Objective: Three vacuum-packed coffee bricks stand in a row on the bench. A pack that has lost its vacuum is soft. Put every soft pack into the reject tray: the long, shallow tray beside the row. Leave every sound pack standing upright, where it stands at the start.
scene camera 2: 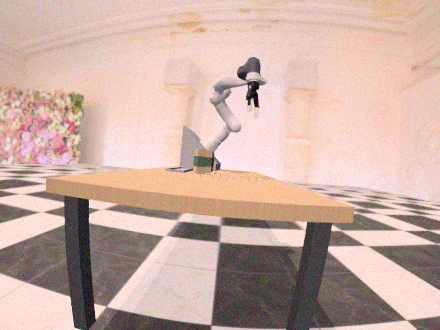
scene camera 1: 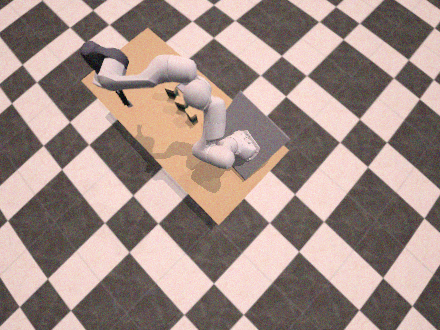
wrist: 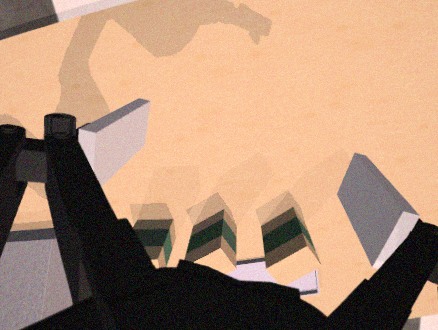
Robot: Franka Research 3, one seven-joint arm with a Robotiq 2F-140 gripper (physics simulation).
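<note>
Three coffee packs, tan with a dark green band, stand upright in a row: in the wrist view the left (wrist: 152,236), the middle (wrist: 212,236) and the right (wrist: 284,232); in scene camera 1 they are small and dark (scene camera 1: 170,93) (scene camera 1: 180,106) (scene camera 1: 192,119). In scene camera 2 the nearest pack (scene camera 2: 202,161) largely covers the others. Which are soft I cannot tell. The pale, shallow reject tray (scene camera 2: 178,170) (wrist: 251,271) lies beside the row, partly hidden by the gripper body in the wrist view. My gripper (scene camera 2: 253,110) (wrist: 246,148) is open and empty, high above the bench, away from the packs.
The wooden bench (scene camera 1: 145,47) (scene camera 2: 200,195) carries the arm. A large grey panel (scene camera 1: 262,120) (scene camera 2: 189,142) is near the arm's base; in scene camera 2 it rises behind the packs and tray. The arm passes over the area beside the row in scene camera 1 and hides the tray.
</note>
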